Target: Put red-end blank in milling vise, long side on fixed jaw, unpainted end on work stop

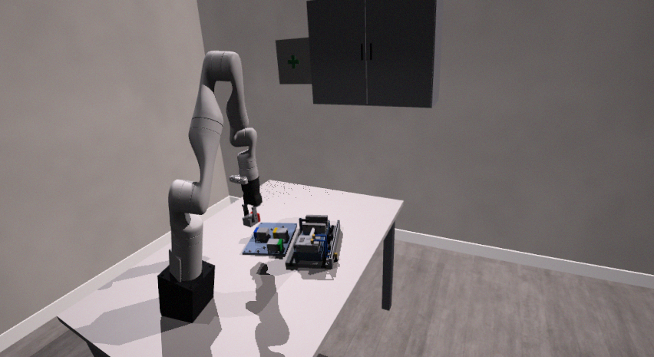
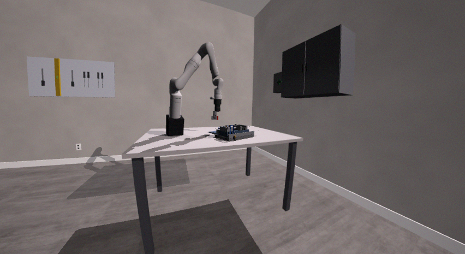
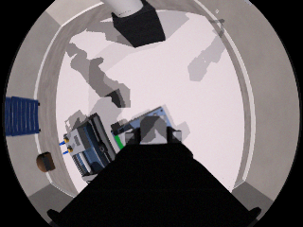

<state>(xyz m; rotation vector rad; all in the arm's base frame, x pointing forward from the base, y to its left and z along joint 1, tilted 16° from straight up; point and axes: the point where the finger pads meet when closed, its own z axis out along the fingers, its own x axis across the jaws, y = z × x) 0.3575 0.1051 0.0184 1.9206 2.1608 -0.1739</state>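
Right now the vise is 20 cm to the right of my hand, 16 cm ahead of it and 13 cm below it. From my hand the other things lie so: yellow blank (15 cm below, 12 cm ahead, 3 cm to the right); green-ended blank (15 cm below, 8 cm to the right, 4 cm ahead); blue blank (15 cm below, 8 cm ahead, 4 cm to the left).
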